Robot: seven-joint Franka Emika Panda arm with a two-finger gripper.
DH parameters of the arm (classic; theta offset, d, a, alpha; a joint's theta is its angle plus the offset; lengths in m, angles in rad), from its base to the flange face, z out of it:
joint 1: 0 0.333 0 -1.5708
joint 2: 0 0 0 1.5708
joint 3: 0 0.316 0.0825 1.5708
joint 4: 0 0 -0.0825 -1.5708
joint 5: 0 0.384 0 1.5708
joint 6: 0 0 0.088 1.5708
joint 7: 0 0.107 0 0
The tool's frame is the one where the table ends.
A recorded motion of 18 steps. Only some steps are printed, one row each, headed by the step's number.
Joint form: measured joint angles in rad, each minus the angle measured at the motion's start. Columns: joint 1, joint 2, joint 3, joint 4, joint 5, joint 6, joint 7.
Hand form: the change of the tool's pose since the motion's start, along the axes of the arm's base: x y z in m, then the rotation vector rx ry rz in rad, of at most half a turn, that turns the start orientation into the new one. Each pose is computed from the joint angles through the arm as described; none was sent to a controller.
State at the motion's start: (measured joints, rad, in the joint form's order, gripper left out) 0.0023 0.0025 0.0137 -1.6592 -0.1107 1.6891 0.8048
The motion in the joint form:
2: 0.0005 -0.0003 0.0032 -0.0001 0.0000 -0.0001 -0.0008
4: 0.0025 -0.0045 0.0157 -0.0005 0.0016 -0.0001 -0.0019
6: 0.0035 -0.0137 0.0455 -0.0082 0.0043 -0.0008 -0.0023
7: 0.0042 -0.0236 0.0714 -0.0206 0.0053 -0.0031 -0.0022
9: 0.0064 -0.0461 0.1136 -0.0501 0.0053 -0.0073 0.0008
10: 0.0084 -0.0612 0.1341 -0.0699 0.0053 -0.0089 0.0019
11: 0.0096 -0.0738 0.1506 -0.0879 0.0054 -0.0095 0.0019
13: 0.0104 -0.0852 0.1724 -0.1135 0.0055 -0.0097 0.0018
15: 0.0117 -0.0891 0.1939 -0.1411 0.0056 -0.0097 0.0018
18: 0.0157 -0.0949 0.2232 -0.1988 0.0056 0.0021 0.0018
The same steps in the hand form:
2: -0.0001 0.0021 0.0001 0.0000 0.0000 0.0045
4: -0.0013 0.0104 0.0023 0.0015 -0.0037 0.0199
6: -0.0047 0.0280 0.0036 0.0037 -0.0043 0.0508
7: -0.0092 0.0429 0.0030 0.0033 0.0006 0.0770
9: -0.0195 0.0672 0.0007 -0.0012 0.0115 0.1178
10: -0.0264 0.0794 -0.0008 -0.0050 0.0176 0.1388
11: -0.0323 0.0888 -0.0028 -0.0087 0.0236 0.1562
13: -0.0390 0.1006 -0.0092 -0.0141 0.0379 0.1784
15: -0.0444 0.1122 -0.0205 -0.0198 0.0615 0.2007
18: -0.0536 0.1285 -0.0442 -0.0301 0.1013 0.2342

